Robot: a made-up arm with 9 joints. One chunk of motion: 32 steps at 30 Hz.
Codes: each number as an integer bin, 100 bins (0 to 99) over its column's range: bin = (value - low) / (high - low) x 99, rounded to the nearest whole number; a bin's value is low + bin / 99 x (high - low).
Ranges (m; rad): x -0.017..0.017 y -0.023..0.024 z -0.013..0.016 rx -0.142..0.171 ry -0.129..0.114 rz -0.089..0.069
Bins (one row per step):
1: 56 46 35 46 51 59
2: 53 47 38 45 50 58
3: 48 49 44 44 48 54
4: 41 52 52 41 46 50
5: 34 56 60 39 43 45
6: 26 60 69 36 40 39
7: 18 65 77 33 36 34
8: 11 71 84 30 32 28
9: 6 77 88 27 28 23
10: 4 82 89 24 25 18
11: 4 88 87 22 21 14
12: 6 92 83 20 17 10
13: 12 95 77 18 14 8
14: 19 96 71 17 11 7
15: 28 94 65 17 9 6
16: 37 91 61 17 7 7
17: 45 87 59 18 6 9
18: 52 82 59 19 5 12
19: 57 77 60 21 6 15
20: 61 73 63 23 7 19
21: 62 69 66 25 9 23
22: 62 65 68 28 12 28
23: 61 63 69 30 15 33
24: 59 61 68 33 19 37
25: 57 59 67 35 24 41
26: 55 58 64 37 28 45
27: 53 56 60 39 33 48
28: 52 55 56 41 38 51
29: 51 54 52 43 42 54
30: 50 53 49 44 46 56
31: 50 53 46 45 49 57
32: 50 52 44 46 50 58
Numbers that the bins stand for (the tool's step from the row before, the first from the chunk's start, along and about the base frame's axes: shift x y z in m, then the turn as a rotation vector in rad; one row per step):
1: 0.00223 -0.00116 -0.00275 0.00343 -0.00382 0.00516
2: 0.00120 -0.00069 -0.00187 0.00027 -0.00627 0.00357
3: -0.00052 0.00026 -0.00011 -0.00289 -0.01118 -0.00282
4: -0.00292 0.00169 0.00223 -0.01237 -0.01609 -0.00920
5: -0.00532 0.00359 0.00458 -0.01870 -0.02345 -0.01718
6: -0.00807 0.00548 0.00721 -0.02818 -0.03082 -0.02676
7: -0.01082 0.00786 0.00956 -0.03767 -0.04064 -0.03474
8: -0.01322 0.01071 0.01161 -0.04715 -0.05045 -0.04431
9: -0.01494 0.01356 0.01278 -0.05664 -0.06027 -0.05229
10: -0.01563 0.01593 0.01307 -0.06612 -0.06764 -0.06027
11: -0.01563 0.01878 0.01248 -0.07244 -0.07745 -0.06666
12: -0.01494 0.02068 0.01131 -0.07877 -0.08727 -0.07304
13: -0.01288 0.02210 0.00956 -0.08509 -0.09464 -0.07623
14: -0.01047 0.02258 0.00780 -0.08825 -0.10200 -0.07783
15: -0.00738 0.02163 0.00604 -0.08825 -0.10691 -0.07942
16: -0.00429 0.02020 0.00487 -0.08825 -0.11182 -0.07783
17: -0.00155 0.01830 0.00428 -0.08509 -0.11427 -0.07464
18: 0.00086 0.01593 0.00428 -0.08193 -0.11673 -0.06985
19: 0.00258 0.01356 0.00458 -0.07561 -0.11427 -0.06506
20: 0.00395 0.01166 0.00545 -0.06928 -0.11182 -0.05868
21: 0.00429 0.00976 0.00633 -0.06296 -0.10691 -0.05229
22: 0.00429 0.00786 0.00692 -0.05347 -0.09955 -0.04431
23: 0.00395 0.00691 0.00721 -0.04715 -0.09218 -0.03633
24: 0.00326 0.00596 0.00692 -0.03767 -0.08236 -0.02995
25: 0.00258 0.00501 0.00663 -0.03134 -0.07009 -0.02357
26: 0.00189 0.00454 0.00575 -0.02502 -0.06027 -0.01718
27: 0.00120 0.00359 0.00458 -0.01870 -0.04800 -0.01239
28: 0.00086 0.00311 0.00340 -0.01237 -0.03573 -0.00761
29: 0.00052 0.00264 0.00223 -0.00605 -0.02591 -0.00282
30: 0.00017 0.00216 0.00135 -0.00289 -0.01609 0.00037
31: 0.00017 0.00216 0.00047 0.00027 -0.00873 0.00197
32: 0.00017 0.00169 -0.00011 0.00343 -0.00627 0.00357

